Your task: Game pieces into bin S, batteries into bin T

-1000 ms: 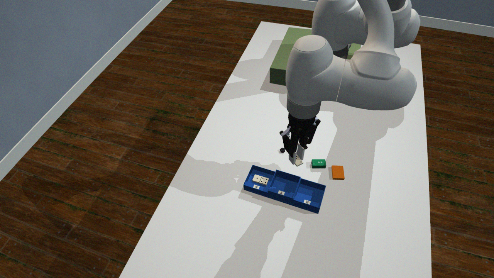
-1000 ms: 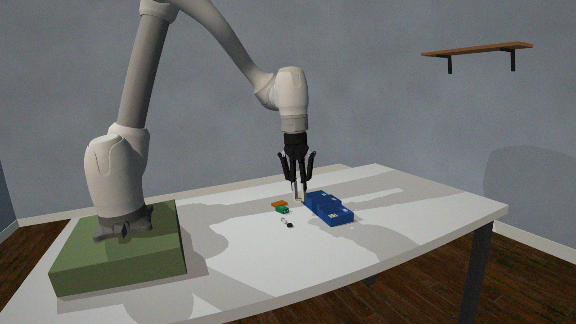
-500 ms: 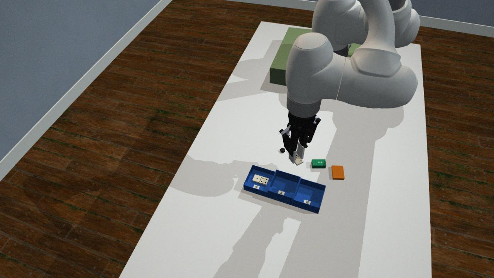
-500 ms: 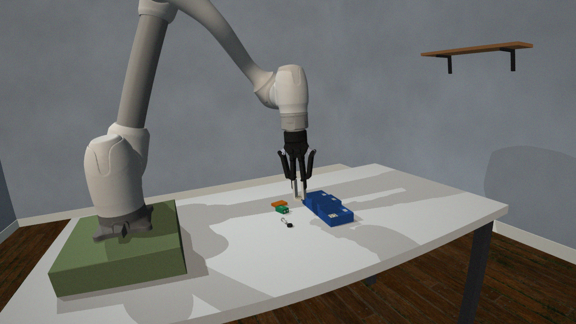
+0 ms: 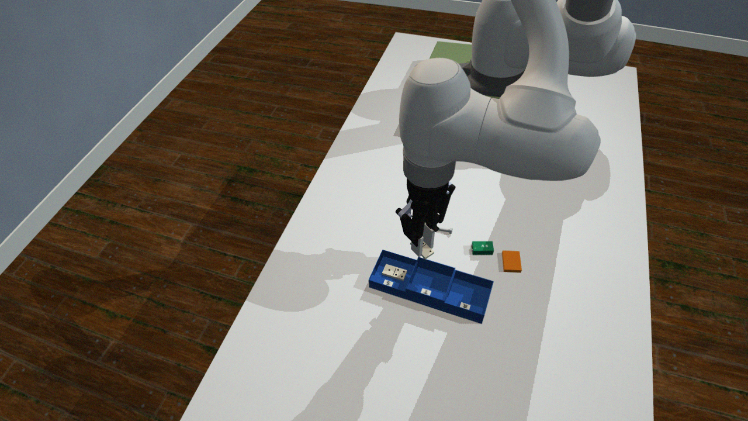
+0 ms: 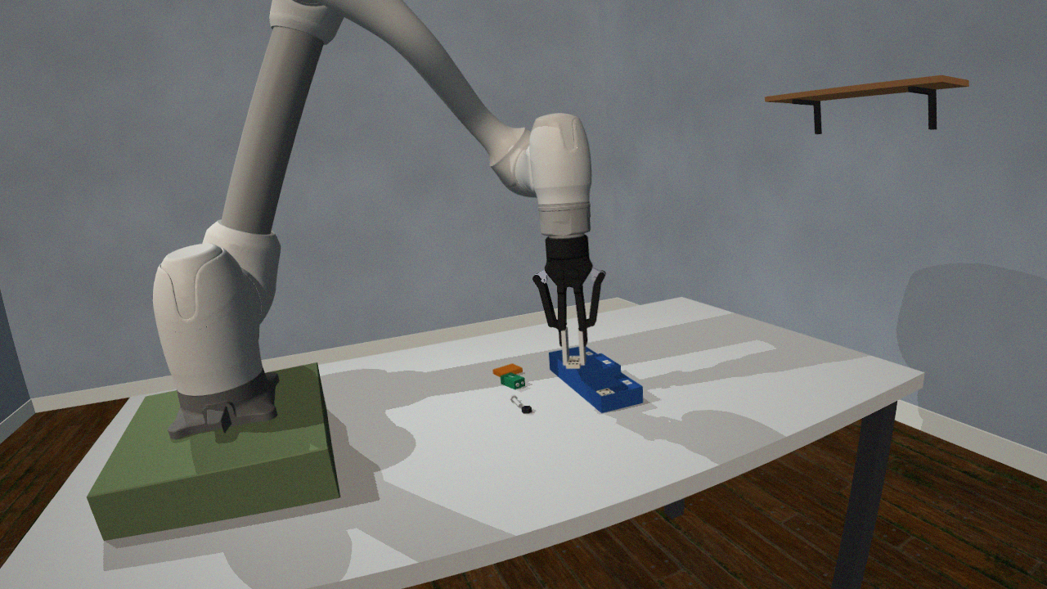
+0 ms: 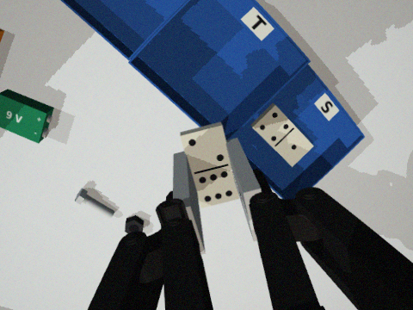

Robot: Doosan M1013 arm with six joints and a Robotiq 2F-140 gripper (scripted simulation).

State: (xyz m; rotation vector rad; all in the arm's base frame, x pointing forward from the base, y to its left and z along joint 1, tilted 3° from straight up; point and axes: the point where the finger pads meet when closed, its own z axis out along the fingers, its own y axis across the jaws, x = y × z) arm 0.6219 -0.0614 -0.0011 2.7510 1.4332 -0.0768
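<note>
My hand is 11 cm to the right of the green 9 V battery, 9 cm above it and 8 cm past it. From my hand the other things lie so: blue three-compartment bin: 8 cm below, 5 cm ahead, 3 cm to the left; cream domino: 3 cm below; black nut: 11 cm behind, 10 cm below, 1 cm to the right.
</note>
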